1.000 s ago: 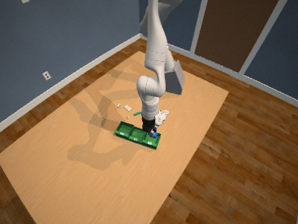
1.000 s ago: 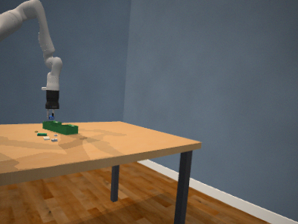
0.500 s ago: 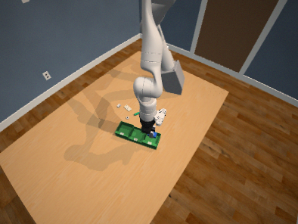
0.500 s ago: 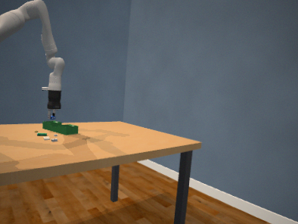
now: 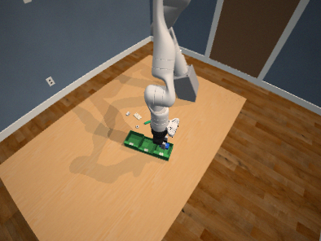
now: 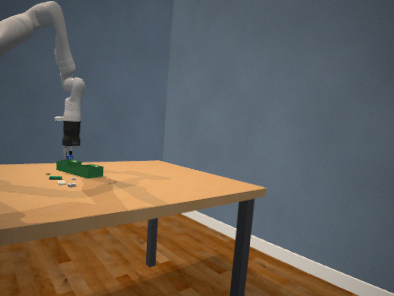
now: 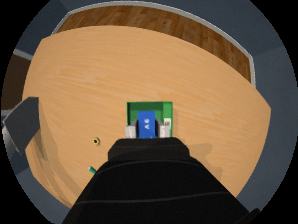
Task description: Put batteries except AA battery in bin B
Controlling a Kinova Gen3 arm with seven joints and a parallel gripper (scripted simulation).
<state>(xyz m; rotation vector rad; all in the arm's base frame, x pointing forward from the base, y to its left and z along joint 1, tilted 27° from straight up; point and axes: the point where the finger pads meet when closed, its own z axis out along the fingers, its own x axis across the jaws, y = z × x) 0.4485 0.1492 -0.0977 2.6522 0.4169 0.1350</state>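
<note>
Right now my hand is 30 mm short of the green three-part bin, 80 mm to the left of it and 60 mm above it. Round my hand: green cylinder battery: 100 mm behind, 180 mm to the right, 70 mm below; then washer-like part: 40 mm behind, 220 mm to the right, 70 mm below; then blue battery: 10 mm to the right, 10 mm below.
</note>
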